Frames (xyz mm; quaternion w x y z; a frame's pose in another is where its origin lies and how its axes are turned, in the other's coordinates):
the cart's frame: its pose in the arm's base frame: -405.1 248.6 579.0 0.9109 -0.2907 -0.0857 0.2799
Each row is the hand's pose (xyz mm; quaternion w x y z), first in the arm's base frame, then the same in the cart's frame.
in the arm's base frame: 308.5 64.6 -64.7 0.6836 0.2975 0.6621 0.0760
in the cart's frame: 492.5 -80.6 -841.6 0.5008 0.6616 0.5564 0.0449
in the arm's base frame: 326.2 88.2 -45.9 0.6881 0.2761 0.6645 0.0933
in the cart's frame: 520.3 -83.7 -820.6 0.5157 0.6455 0.5599 0.0619
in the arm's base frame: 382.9 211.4 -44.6 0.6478 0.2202 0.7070 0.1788
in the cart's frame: 636.2 -27.5 -778.2 0.5156 0.6021 0.5859 0.1682
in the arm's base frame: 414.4 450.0 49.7 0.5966 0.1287 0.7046 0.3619
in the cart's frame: 795.3 64.5 -596.4 0.5470 0.5189 0.5518 0.3565
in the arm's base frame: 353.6 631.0 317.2 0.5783 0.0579 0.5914 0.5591
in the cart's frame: 844.5 60.0 -271.5 0.6157 0.4343 0.4095 0.5144
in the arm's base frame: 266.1 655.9 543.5 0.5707 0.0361 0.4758 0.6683
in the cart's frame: 784.4 -13.7 -46.8 0.6557 0.3892 0.2779 0.5843
